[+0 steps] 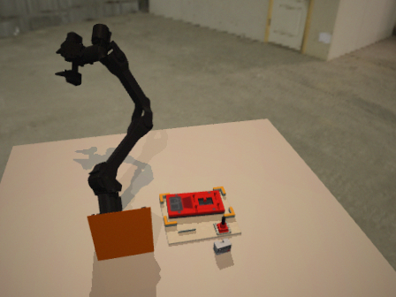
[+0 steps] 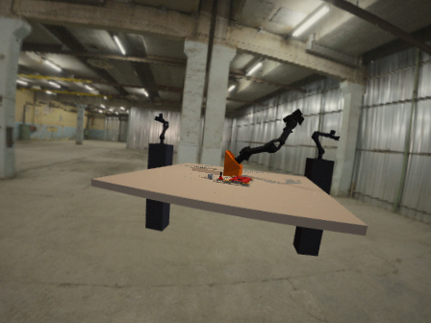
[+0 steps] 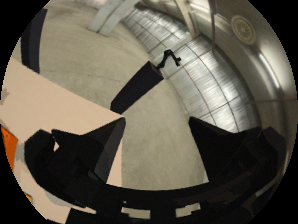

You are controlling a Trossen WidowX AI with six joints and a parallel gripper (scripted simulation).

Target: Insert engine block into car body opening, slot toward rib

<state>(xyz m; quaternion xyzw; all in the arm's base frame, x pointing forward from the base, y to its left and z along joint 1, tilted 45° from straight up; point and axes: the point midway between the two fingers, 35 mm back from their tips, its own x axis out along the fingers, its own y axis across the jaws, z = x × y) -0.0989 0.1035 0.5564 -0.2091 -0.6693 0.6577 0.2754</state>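
Now: the engine block 64 cm to the right of my gripper tip, 42 cm below it and 40 cm ahead of it. From my gripper tip the other things lie so: pale base plate 46 cm to the right, 43 cm below, 40 cm ahead.
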